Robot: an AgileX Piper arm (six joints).
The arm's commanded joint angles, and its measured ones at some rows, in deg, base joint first. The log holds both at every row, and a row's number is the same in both.
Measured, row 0: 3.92, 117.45, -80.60, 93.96, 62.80, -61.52
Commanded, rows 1 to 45: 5.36, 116.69, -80.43, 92.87, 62.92, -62.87; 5.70, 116.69, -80.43, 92.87, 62.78, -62.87; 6.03, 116.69, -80.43, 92.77, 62.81, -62.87; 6.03, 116.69, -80.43, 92.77, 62.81, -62.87; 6.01, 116.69, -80.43, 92.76, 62.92, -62.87; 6.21, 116.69, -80.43, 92.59, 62.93, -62.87; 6.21, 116.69, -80.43, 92.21, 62.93, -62.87; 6.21, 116.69, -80.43, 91.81, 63.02, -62.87; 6.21, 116.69, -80.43, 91.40, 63.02, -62.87; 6.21, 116.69, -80.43, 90.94, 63.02, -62.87; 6.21, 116.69, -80.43, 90.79, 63.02, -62.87; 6.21, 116.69, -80.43, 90.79, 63.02, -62.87; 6.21, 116.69, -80.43, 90.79, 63.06, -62.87; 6.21, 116.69, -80.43, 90.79, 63.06, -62.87; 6.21, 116.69, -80.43, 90.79, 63.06, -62.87; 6.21, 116.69, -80.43, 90.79, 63.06, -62.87; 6.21, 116.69, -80.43, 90.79, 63.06, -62.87; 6.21, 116.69, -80.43, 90.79, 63.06, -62.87; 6.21, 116.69, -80.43, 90.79, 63.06, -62.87; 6.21, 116.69, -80.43, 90.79, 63.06, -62.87; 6.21, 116.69, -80.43, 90.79, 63.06, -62.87; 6.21, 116.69, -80.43, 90.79, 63.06, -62.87; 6.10, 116.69, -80.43, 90.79, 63.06, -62.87; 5.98, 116.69, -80.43, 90.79, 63.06, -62.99; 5.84, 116.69, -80.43, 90.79, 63.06, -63.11; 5.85, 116.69, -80.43, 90.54, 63.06, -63.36; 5.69, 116.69, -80.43, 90.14, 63.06, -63.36; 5.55, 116.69, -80.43, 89.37, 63.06, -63.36; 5.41, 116.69, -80.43, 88.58, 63.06, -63.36; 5.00, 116.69, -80.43, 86.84, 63.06, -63.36; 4.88, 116.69, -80.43, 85.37, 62.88, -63.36; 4.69, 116.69, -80.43, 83.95, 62.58, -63.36; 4.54, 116.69, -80.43, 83.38, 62.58, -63.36; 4.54, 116.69, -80.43, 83.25, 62.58, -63.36; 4.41, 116.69, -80.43, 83.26, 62.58, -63.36; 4.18, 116.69, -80.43, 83.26, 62.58, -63.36; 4.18, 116.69, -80.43, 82.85, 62.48, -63.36; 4.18, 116.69, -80.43, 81.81, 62.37, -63.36; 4.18, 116.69, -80.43, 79.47, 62.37, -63.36; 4.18, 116.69, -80.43, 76.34, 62.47, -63.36; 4.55, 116.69, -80.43, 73.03, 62.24, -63.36; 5.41, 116.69, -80.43, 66.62, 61.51, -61.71; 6.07, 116.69, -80.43, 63.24, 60.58, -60.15; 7.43, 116.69, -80.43, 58.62, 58.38, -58.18; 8.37, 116.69, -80.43, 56.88, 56.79, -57.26
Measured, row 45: 5.80, 117.36, -80.60, 65.43, 60.72, -60.56
